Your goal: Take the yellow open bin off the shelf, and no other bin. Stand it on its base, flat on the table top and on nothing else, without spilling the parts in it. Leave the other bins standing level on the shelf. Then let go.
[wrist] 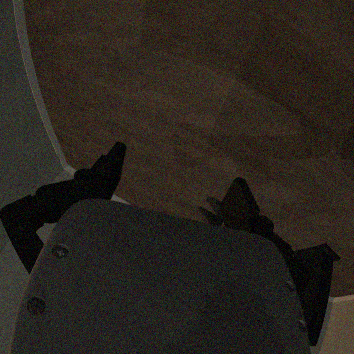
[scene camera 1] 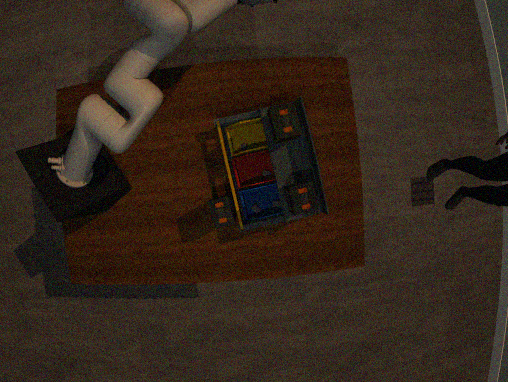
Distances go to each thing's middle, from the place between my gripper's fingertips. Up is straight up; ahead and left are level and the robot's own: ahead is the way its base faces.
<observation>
Now: hand 2 cm short of the yellow open bin (scene camera 1: 250, 132), 53 cm to the left of it and 4 cm above it. The rest, counted from my hand: blue bin (scene camera 1: 262, 196) (9 cm ahead, 74 cm to the right, 4 cm below).
</observation>
